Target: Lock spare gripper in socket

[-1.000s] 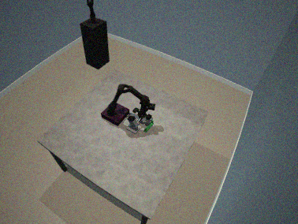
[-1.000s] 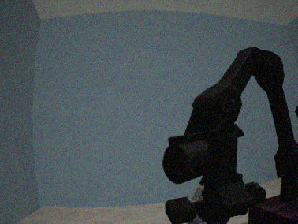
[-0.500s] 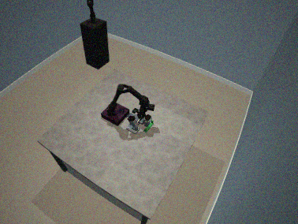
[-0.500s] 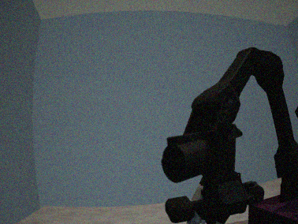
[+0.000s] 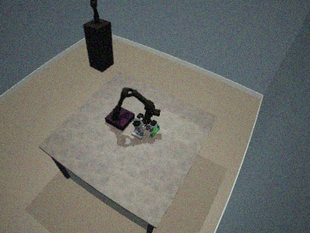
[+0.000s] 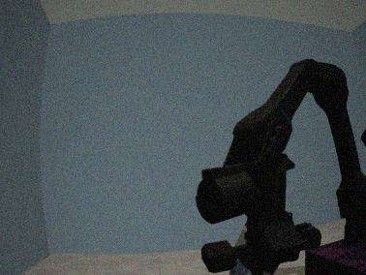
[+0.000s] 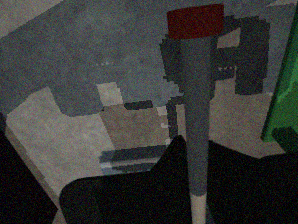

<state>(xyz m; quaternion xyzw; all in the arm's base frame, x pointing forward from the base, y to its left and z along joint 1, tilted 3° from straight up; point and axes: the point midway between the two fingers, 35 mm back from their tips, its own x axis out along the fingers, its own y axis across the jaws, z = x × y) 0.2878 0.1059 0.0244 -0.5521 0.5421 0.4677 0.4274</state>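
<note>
The grey socket block is 8 cm to the right of my gripper tip and 1 cm behind it. From my gripper tip the other things lie so: green bar 10 cm ahead, 2 cm to the left, 2 cm below; then spare gripper 9 cm to the right, 7 cm above, 2 cm behind.
</note>
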